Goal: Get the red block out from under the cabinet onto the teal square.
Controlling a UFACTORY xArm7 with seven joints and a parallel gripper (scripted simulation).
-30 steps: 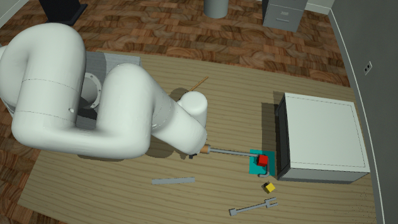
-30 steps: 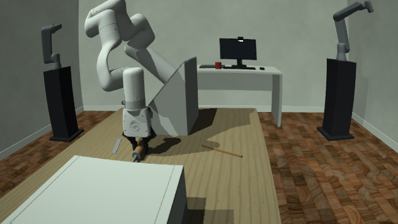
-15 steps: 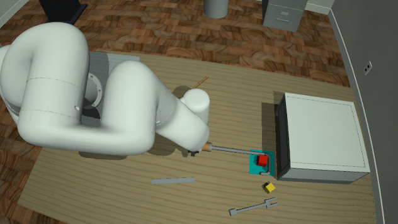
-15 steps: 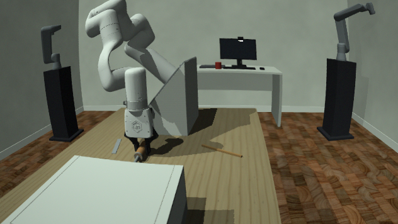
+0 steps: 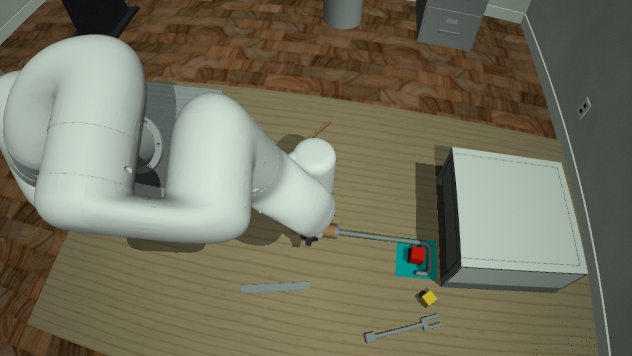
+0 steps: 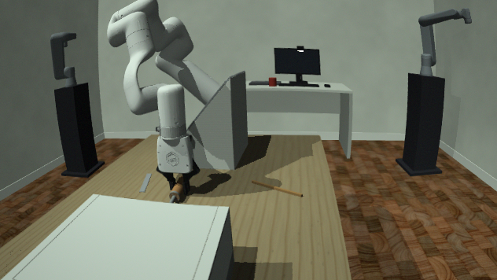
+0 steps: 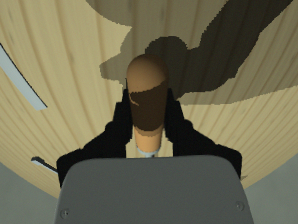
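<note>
Right now my hand is 120 mm short of the hook tool, 40 mm to the left of it and 10 mm above it. Also, from my hand: red block (240 mm ahead, 40 mm to the right, 10 mm below); then teal square (250 mm ahead, 40 mm to the right, 20 mm below); then flat grey bar (140 mm to the right, 70 mm behind, 20 mm below).
</note>
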